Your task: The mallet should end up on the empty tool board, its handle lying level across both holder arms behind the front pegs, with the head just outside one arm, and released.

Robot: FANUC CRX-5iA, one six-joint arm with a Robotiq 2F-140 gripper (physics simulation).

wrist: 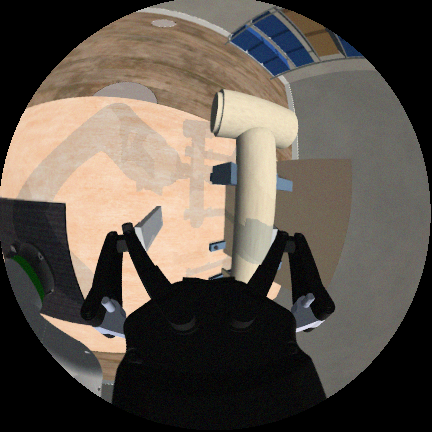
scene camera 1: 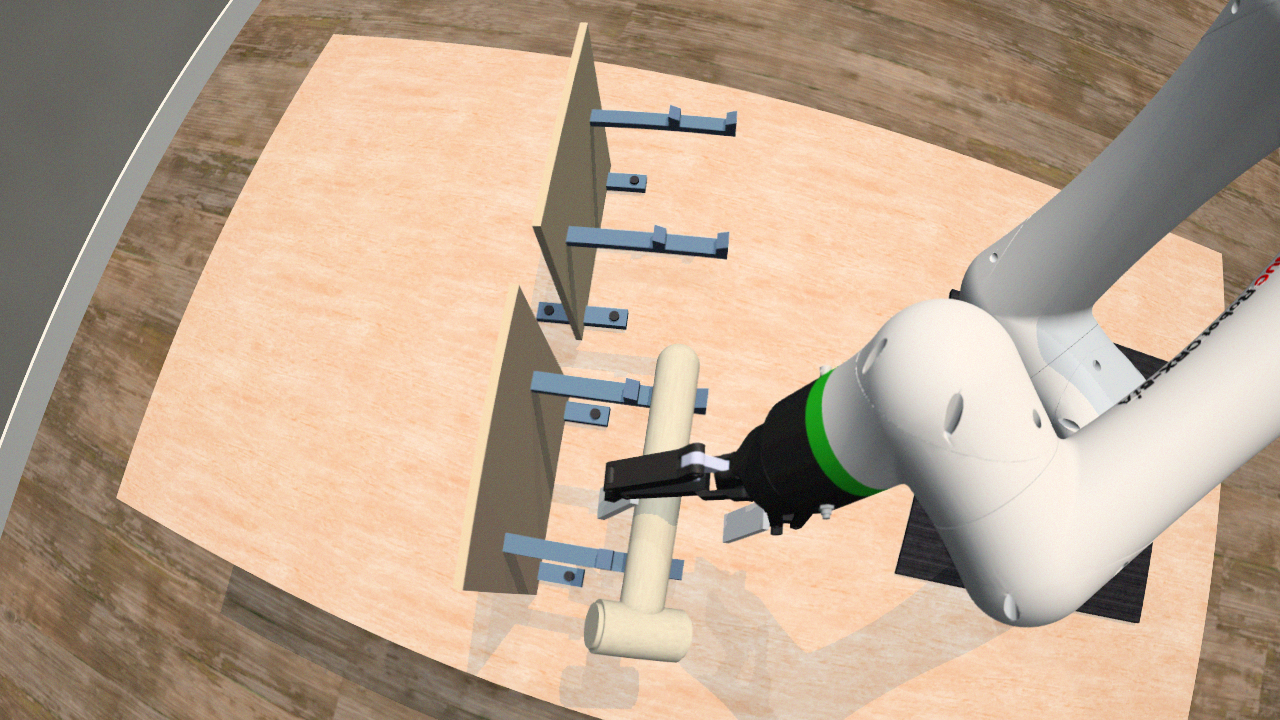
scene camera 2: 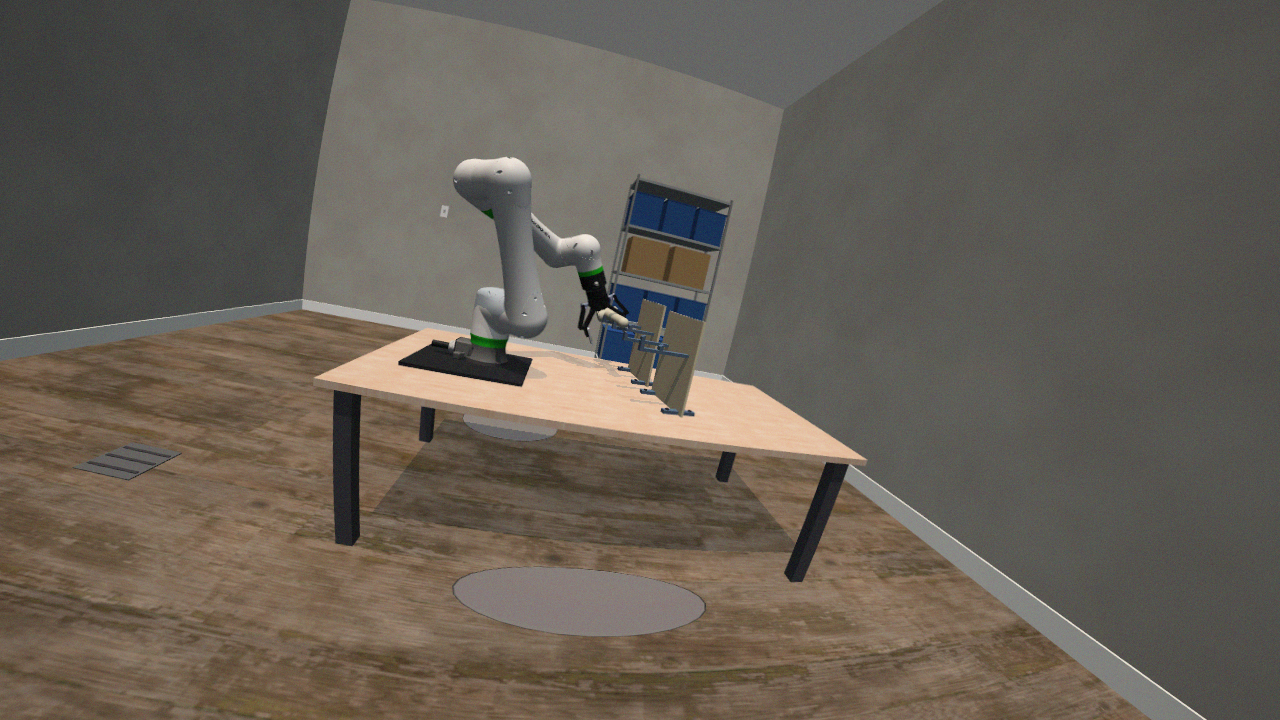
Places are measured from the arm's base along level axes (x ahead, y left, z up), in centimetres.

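Pixels of known places: gripper, fingertip midpoint: (wrist: pixel 205 216) (scene camera 2: pixel 608 338); arm's base, origin of the base link: (scene camera 2: pixel 485 360).
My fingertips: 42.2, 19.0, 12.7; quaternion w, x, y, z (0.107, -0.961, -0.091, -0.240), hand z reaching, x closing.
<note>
Ahead of a thing's pixels: the offset from my fingertips to its top centre, as dx, dy, dz. "spot": to the spot under its first point. Level surfaces: height alone.
A pale wooden mallet {+0.7, -0.3, +11.9} (scene camera 1: pixel 656 537) (scene camera 2: pixel 613 317) (wrist: pixel 256 180) has its handle crossing over both blue holder arms (scene camera 1: pixel 581 386) (scene camera 1: pixel 546 548) of the lower tool board (scene camera 1: pixel 501 465) (scene camera 2: pixel 651 317) (wrist: pixel 315 215) in scene camera 1. The handle is between the arms' middle pegs and front ends; whether it touches both arms is unclear. The mallet's head {-1.1, +11.3, +11.9} (scene camera 1: pixel 640 631) (wrist: pixel 252 115) is outside the lower arm. My gripper (scene camera 1: pixel 680 514) (scene camera 2: pixel 606 324) (wrist: pixel 205 216) is wide open around the handle, which is much closer to the board-side finger and partly hides its pad. The other tool board (scene camera 1: pixel 568 170) (scene camera 2: pixel 678 362) is empty.
The empty board's two arms (scene camera 1: pixel 626 118) (scene camera 1: pixel 617 238) stick out beside the mallet's board. Blue feet {spot: +13.0, -10.1, -12.4} (scene camera 1: pixel 586 414) {spot: +14.3, -22.2, -12.4} (scene camera 1: pixel 608 316) hold the boards on the table {dz -13.6} (scene camera 1: pixel 313 268) (scene camera 2: pixel 572 394). A shelf unit (scene camera 2: pixel 682 237) stands behind the table in scene camera 2.
</note>
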